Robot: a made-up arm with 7 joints. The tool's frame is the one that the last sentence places.
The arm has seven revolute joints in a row. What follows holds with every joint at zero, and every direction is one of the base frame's.
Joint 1 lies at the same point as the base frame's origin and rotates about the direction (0, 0.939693, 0.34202).
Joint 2 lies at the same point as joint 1 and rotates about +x.
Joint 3 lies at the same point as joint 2 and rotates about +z.
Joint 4 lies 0.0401 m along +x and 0.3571 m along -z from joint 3 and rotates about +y.
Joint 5 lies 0.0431 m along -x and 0.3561 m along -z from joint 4 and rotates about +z.
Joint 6 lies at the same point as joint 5 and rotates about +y.
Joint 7 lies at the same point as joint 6 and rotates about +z.
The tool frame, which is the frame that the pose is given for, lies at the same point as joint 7; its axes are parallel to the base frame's.
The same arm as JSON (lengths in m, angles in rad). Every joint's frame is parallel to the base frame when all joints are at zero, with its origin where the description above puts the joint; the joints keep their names.
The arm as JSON. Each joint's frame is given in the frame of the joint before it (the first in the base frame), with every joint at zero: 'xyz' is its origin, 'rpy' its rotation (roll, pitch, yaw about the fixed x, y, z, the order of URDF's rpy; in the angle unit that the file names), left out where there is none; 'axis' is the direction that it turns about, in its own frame. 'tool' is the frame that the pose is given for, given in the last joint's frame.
{"units": {"length": "m", "angle": "rad"}, "joints": [{"name": "joint 1", "type": "revolute", "origin": {"xyz": [0.0, 0.0, 0.0]}, "axis": [0.0, 0.9397, 0.342]}, {"name": "joint 2", "type": "revolute", "origin": {"xyz": [0.0, 0.0, 0.0]}, "axis": "+x"}, {"name": "joint 3", "type": "revolute", "origin": {"xyz": [0.0, 0.0, 0.0]}, "axis": "+z"}, {"name": "joint 4", "type": "revolute", "origin": {"xyz": [0.0401, 0.0, -0.3571]}, "axis": "+y"}, {"name": "joint 5", "type": "revolute", "origin": {"xyz": [-0.0431, 0.0, -0.3561]}, "axis": "+z"}, {"name": "joint 6", "type": "revolute", "origin": {"xyz": [0.0, 0.0, 0.0]}, "axis": "+y"}, {"name": "joint 7", "type": "revolute", "origin": {"xyz": [0.0, 0.0, 0.0]}, "axis": "+z"}], "tool": {"origin": {"xyz": [0.0, 0.0, 0.0]}}}
